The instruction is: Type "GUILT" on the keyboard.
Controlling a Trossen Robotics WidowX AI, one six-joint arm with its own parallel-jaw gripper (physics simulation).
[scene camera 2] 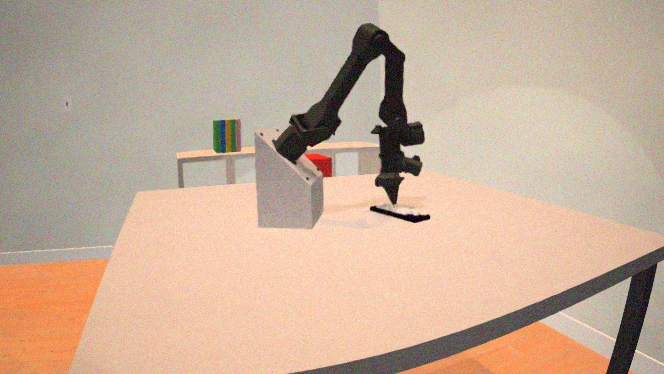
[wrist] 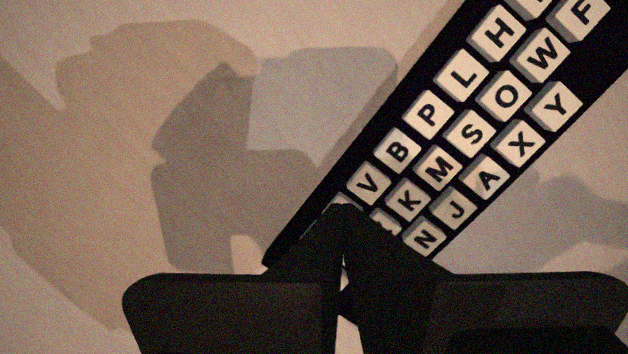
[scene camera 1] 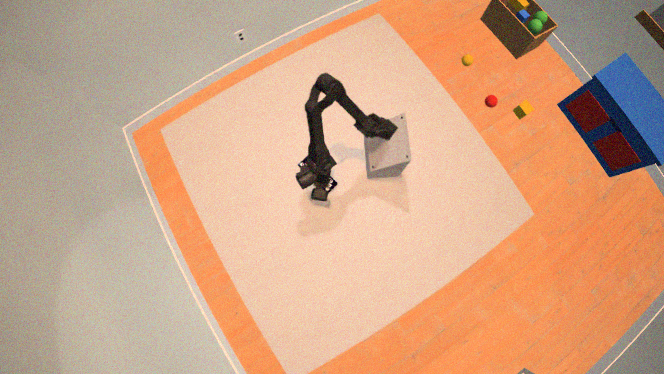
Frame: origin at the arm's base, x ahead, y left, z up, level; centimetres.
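Seen in the pictures: gripper, fingertip midpoint: (scene camera 2: pixel 394 204) (wrist: pixel 341 213) (scene camera 1: pixel 321 183); arm's base at its link origin: (scene camera 2: pixel 283 152) (scene camera 1: pixel 388 129).
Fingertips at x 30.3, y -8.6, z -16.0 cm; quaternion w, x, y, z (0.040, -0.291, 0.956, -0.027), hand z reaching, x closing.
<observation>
Offsets run from my fingertips to a thing's top centre. Level surfaces: height alone.
The black keyboard (scene camera 1: pixel 332 185) (scene camera 2: pixel 413 219) (wrist: pixel 595 65) with white letter keys lies on the table and runs diagonally in the wrist view. My gripper (scene camera 2: pixel 394 203) (wrist: pixel 341 213) is shut and empty, pointing down, its tips very low over the keyboard's lower-left end in the wrist view; contact is unclear. The tips cover most of a key @(dx -0.2, dy +0.2, dz -0.3 cm) (wrist: pixel 345 201) beside the V key @(dx -0.3, dy -1.6, dz -0.3 cm) (wrist: pixel 368 184); its letter is hidden. The L key @(dx -0.6, dy -6.7, dz -0.3 cm) (wrist: pixel 462 76) shows farther up the same row. The U, I and T keys are hidden behind the fingers. In scene camera 1 the arm covers most of the keyboard.
The arm's grey pedestal (scene camera 1: pixel 387 152) (scene camera 2: pixel 285 195) stands on the table @(dz -2.1 cm) (scene camera 1: pixel 400 260) (scene camera 2: pixel 225 280). Beyond the table are a brown bin (scene camera 1: pixel 510 35), a blue unit (scene camera 1: pixel 632 90), a red ball (scene camera 1: pixel 491 101) and a yellow cube (scene camera 1: pixel 524 109). Books (scene camera 2: pixel 227 135) stand on a rear shelf (scene camera 2: pixel 200 154).
</observation>
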